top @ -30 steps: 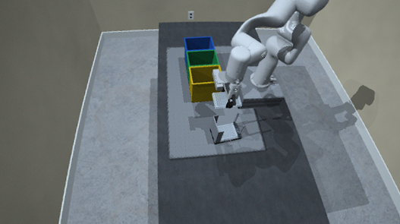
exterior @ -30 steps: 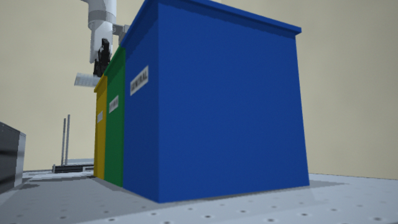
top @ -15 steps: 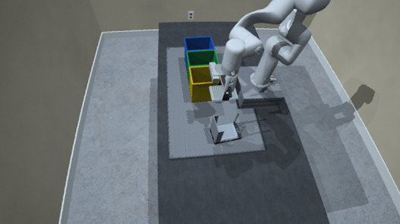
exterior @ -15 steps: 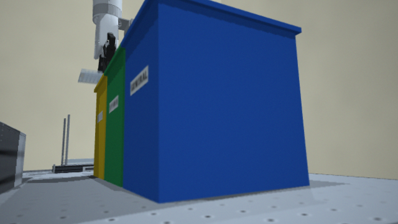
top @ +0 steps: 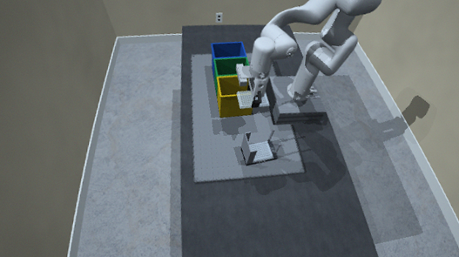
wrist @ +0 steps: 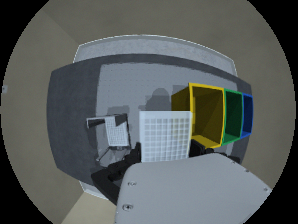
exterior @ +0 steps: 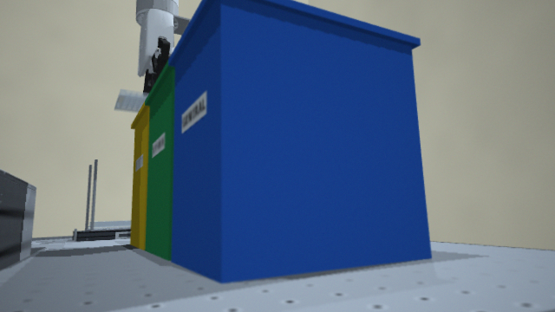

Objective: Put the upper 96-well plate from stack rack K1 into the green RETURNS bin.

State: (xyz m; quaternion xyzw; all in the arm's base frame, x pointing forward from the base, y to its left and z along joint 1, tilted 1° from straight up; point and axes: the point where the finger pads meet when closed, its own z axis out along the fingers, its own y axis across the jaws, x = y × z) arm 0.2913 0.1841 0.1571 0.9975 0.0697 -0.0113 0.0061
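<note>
The green bin lies 260 mm to the right of my hand, 160 mm below it and 80 mm ahead of it. From my hand the other things lie so: yellow bin: 160 mm below, 130 mm to the right, 60 mm ahead; blue bin: 390 mm to the right, 160 mm below, 100 mm ahead.
</note>
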